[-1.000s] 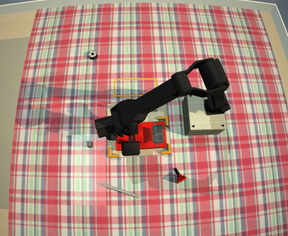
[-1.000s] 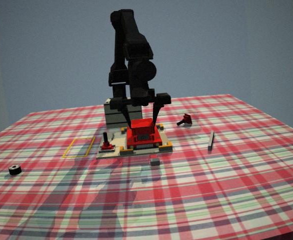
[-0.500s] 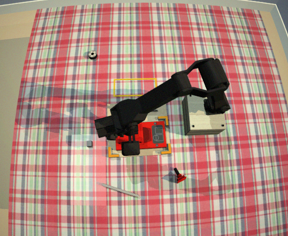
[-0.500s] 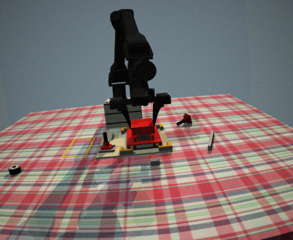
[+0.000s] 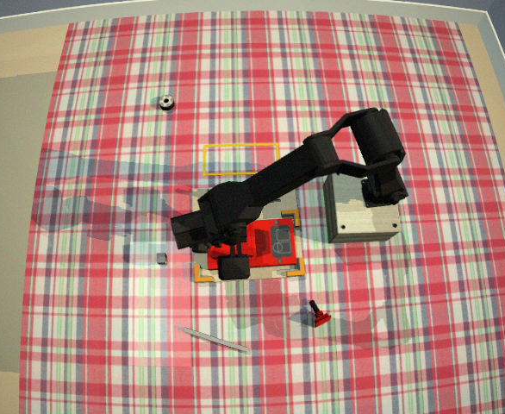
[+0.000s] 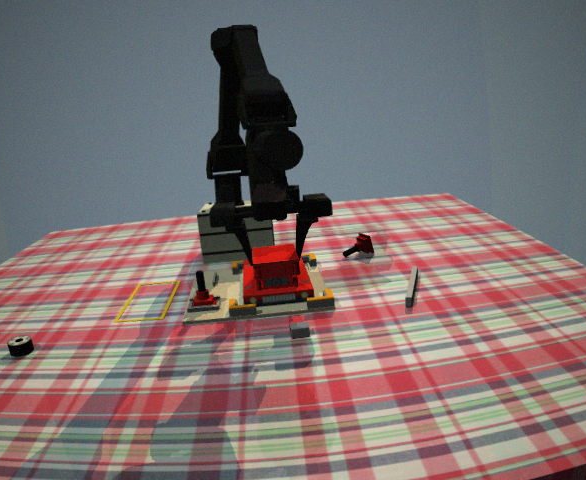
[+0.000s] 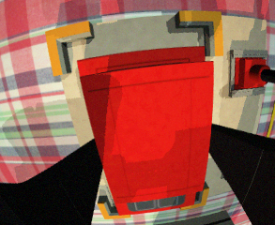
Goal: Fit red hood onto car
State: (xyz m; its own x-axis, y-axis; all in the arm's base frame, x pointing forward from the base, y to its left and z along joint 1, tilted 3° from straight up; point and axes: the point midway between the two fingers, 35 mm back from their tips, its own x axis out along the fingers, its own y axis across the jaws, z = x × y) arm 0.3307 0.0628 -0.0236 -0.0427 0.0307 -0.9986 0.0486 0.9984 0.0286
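Right now the grey engine block is 3 cm below my gripper tip. Also, from my gripper tip: red hood (1 cm above); jig (3 cm behind, 2 cm to the right, 4 cm below); grey cube (17 cm ahead, 1 cm to the left, 5 cm below).
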